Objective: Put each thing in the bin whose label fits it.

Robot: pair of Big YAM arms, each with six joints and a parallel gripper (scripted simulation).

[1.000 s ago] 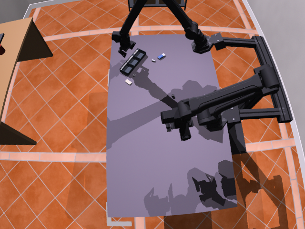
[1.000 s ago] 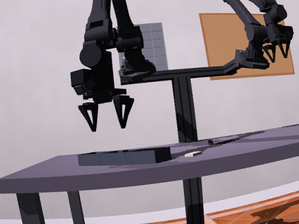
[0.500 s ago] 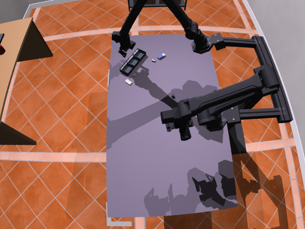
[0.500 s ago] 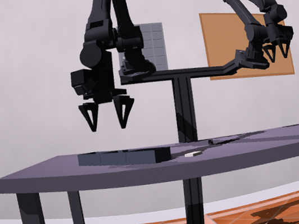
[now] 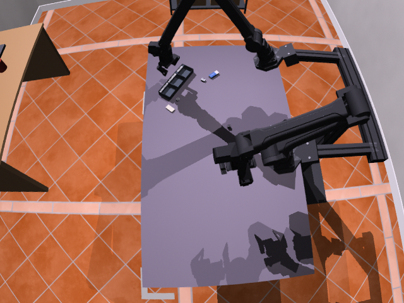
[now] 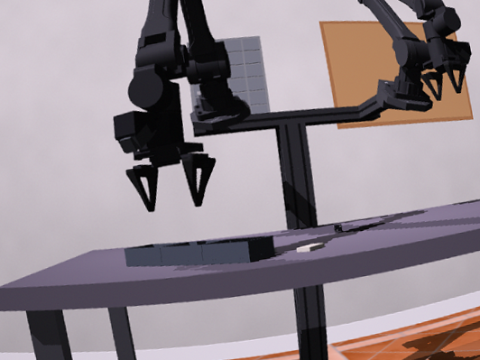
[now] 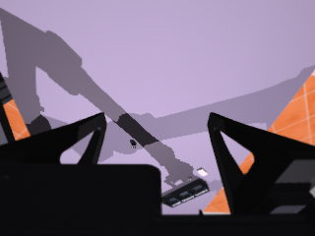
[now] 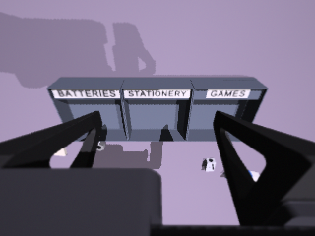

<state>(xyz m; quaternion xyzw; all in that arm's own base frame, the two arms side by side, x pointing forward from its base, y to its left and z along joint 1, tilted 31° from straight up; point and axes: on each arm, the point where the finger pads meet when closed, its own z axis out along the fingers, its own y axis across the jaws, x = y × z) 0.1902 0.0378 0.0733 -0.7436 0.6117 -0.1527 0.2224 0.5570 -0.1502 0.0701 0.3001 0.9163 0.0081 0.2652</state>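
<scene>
Now: the white card 210 mm to the left of my right hand, 100 mm below it and 10 mm behind it. Also, from my right hand: bin row (90 mm below, 40 mm behind, 20 mm to the left).
</scene>
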